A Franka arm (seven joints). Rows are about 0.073 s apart.
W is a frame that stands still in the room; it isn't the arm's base.
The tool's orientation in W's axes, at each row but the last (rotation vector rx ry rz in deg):
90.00 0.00 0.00
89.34 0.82 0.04
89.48 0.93 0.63
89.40 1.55 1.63
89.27 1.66 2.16
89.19 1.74 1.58
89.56 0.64 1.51
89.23 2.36 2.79
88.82 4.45 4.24
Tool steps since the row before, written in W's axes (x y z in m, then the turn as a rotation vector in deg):
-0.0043 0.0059 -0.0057 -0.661 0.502 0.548
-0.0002 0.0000 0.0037 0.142 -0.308 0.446
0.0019 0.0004 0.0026 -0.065 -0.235 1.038
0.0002 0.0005 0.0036 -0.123 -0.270 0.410
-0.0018 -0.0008 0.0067 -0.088 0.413 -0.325
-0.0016 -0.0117 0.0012 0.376 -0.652 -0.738
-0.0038 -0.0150 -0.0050 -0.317 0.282 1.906
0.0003 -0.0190 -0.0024 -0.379 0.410 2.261
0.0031 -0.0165 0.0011 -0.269 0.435 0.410
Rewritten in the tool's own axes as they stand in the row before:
-0.0043 -0.0057 -0.0059 -0.661 0.548 -0.502
-0.0002 0.0037 0.0000 0.135 0.444 0.314
0.0019 0.0026 -0.0003 -0.073 1.036 0.243
0.0002 0.0036 -0.0005 -0.132 0.407 0.270
-0.0018 0.0067 0.0008 -0.072 -0.319 -0.420
-0.0020 0.0010 0.0116 0.353 -0.746 0.655
-0.0042 -0.0051 0.0149 -0.292 1.911 -0.275
-0.0008 -0.0026 0.0190 -0.345 2.268 -0.401
0.0015 0.0008 0.0167 -0.227 0.418 -0.451

